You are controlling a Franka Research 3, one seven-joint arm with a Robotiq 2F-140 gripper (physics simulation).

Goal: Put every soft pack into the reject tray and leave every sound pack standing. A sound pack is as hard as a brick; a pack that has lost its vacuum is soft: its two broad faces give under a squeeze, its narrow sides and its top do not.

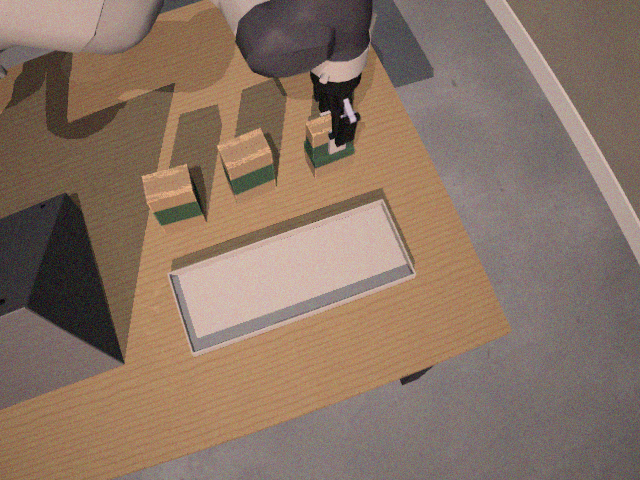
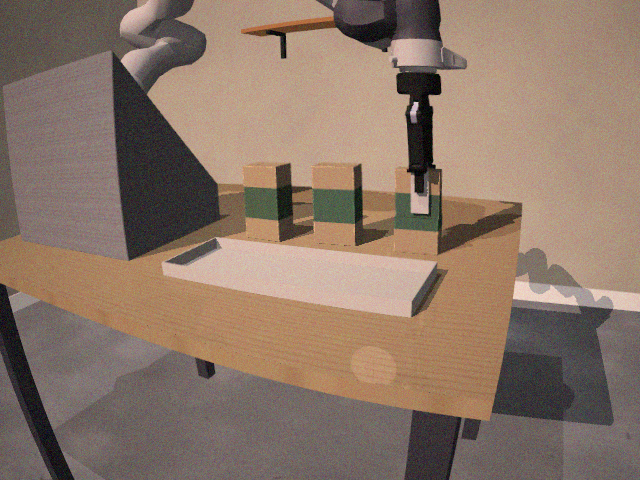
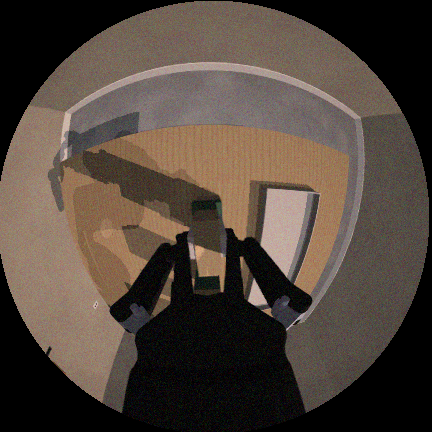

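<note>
Three tan packs with green bands stand upright in a row on the table. The right pack (image 1: 320, 156) (image 2: 403, 237) (image 3: 206, 220) is between the fingers of my gripper (image 1: 330, 129) (image 2: 421, 196) (image 3: 207, 223), which is shut on it. One pale pad lies against its face toward the tray; the other is on the opposite side, mostly hidden. No dent is clear in that face. The middle pack (image 1: 247, 155) (image 2: 336, 204) and the left pack (image 1: 170, 188) (image 2: 261, 201) stand apart from it. The white reject tray (image 1: 299, 308) (image 2: 289, 293) (image 3: 282, 225) is empty.
A large grey wedge-shaped block (image 1: 62, 330) (image 2: 67, 165) stands on the table left of the packs and the tray. The table's right edge runs past the right pack. A wooden shelf (image 2: 294, 25) is on the back wall.
</note>
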